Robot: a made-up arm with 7 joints.
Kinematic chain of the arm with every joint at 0, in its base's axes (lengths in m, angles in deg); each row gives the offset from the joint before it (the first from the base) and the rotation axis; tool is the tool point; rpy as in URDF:
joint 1: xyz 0 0 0.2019 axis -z
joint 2: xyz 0 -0.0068 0.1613 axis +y
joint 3: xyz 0 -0.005 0.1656 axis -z
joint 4: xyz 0 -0.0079 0.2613 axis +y
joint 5: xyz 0 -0.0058 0.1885 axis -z
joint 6: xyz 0 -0.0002 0.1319 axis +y
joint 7: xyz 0 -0.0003 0.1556 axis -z
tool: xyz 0 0 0 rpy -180 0 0
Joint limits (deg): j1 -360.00..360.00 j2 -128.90..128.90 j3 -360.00..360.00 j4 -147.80..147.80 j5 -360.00..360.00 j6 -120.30..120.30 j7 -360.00..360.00
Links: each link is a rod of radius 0.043 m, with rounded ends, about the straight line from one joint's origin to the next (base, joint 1, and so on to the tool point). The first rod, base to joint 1, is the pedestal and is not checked.
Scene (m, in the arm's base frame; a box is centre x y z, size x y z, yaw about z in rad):
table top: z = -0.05
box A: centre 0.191 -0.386 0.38 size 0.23 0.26 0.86 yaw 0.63
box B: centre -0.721 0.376 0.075 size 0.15 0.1 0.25 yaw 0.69
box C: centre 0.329 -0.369 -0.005 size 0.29 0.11 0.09 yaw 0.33
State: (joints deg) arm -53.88 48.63 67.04 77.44 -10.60 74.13 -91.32
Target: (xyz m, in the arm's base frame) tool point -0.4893 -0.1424 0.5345
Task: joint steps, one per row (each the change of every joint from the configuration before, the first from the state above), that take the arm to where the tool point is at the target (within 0.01 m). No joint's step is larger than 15 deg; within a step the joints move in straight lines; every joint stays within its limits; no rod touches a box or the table.
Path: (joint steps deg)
1: 5.49 -6.30 10.27 -11.76 8.68 8.61 5.47
2: 5.49 -6.29 10.27 -11.76 8.68 8.61 5.47
3: 5.49 -6.30 10.28 -11.76 8.68 8.62 5.47
4: 5.49 -6.29 10.27 -11.75 8.68 8.61 5.47
5: 11.71 -12.54 6.60 12.65 -2.75 -10.44 -5.47
6: 11.70 -12.53 6.59 12.65 -2.76 -10.44 -5.47
7: 11.70 -12.54 6.60 12.65 -2.75 -10.44 -5.47
8: 11.71 -12.53 6.60 12.65 -2.76 -10.44 -5.47

